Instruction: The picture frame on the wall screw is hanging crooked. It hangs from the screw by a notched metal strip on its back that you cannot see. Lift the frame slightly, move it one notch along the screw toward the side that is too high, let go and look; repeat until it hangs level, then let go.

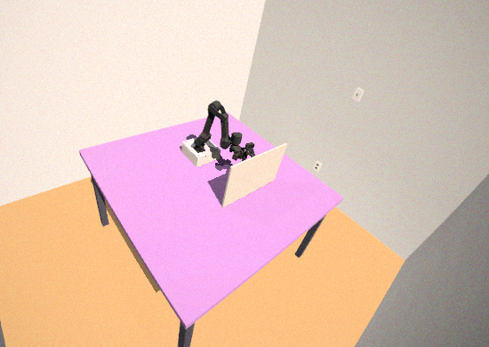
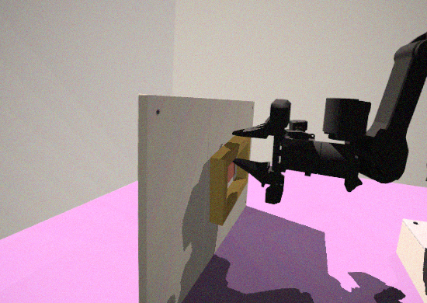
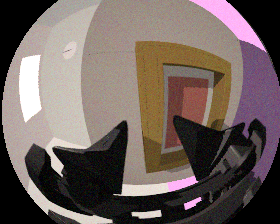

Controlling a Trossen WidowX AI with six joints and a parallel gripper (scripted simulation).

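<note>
The yellow picture frame lies 50 mm below my gripper tip and 10 mm ahead of it. Round my gripper tip: upright wall panel (70 mm below, 20 mm ahead).
</note>
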